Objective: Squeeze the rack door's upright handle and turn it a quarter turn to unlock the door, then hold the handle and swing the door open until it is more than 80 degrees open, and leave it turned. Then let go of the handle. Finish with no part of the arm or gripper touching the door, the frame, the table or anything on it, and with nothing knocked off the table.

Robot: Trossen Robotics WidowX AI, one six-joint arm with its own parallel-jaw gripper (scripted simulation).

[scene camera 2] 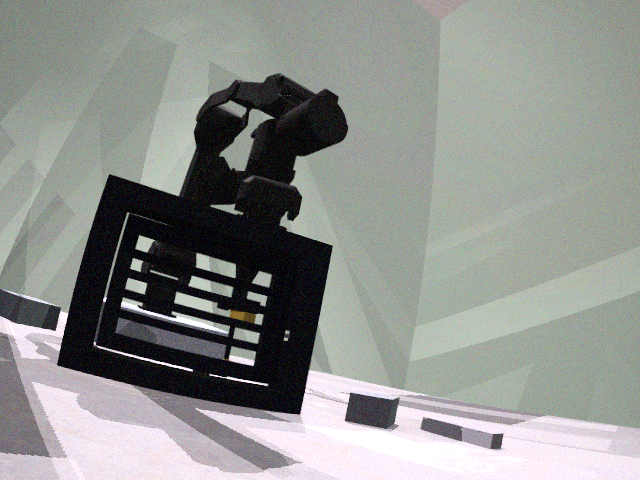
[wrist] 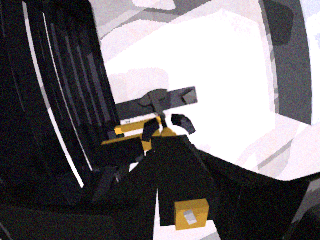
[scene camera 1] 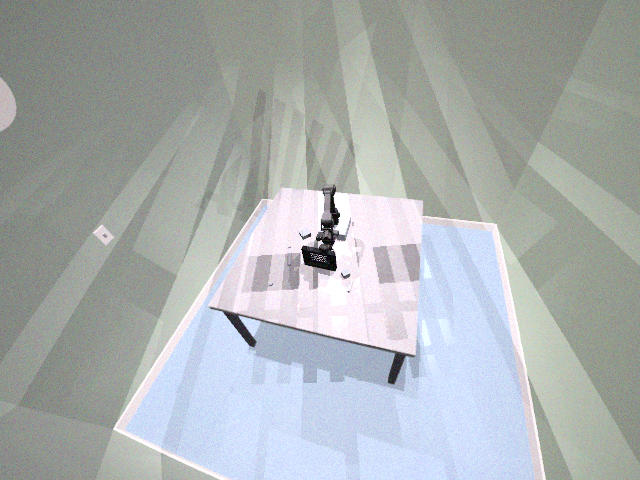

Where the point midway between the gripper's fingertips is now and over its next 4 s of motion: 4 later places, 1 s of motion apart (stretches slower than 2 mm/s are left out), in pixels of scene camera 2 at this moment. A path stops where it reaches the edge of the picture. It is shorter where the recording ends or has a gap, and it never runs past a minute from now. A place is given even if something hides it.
The gripper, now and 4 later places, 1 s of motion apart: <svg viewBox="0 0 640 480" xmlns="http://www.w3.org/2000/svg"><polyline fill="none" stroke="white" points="241,289 215,286 174,278 134,267 94,255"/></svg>
